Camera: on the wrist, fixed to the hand. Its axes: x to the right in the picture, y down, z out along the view.
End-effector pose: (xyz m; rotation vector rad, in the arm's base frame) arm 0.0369 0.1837 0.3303 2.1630 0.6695 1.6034
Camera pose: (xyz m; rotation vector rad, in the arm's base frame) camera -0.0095 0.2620 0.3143 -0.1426 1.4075 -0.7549
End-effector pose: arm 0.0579 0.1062 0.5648 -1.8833 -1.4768 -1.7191
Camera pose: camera -0.0318 0.1274 0.5581 -0.6224 1.2878 -0.0156
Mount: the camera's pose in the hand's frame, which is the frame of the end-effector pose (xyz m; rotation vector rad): 0.0209 -0.0803 -0.0406 -0.3260 -0.8385 -2.9361
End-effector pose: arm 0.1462 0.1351 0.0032 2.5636 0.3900 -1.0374
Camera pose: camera 0.1555 0.2269 -0.0014 0.6052 -2.3915 1.1422
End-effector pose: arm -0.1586 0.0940 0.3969 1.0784 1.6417 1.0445
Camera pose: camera -0.2183 0.0853 0.3270 -1.2499 0.6223 -1.0391
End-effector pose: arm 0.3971 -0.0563 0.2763 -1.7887 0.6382 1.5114
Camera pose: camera 0.4870 -0.0352 0.2746 -0.3241 -1.9023 -0.2328
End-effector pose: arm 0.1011 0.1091 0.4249 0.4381 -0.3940 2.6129
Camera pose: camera 0.1125 0.1998 0.4117 0.7824 -0.0338 -0.5068
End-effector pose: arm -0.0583 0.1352 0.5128 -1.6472 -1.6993 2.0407
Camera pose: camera -0.0844 0.2087 0.5623 1.7001 -1.4900 0.2539
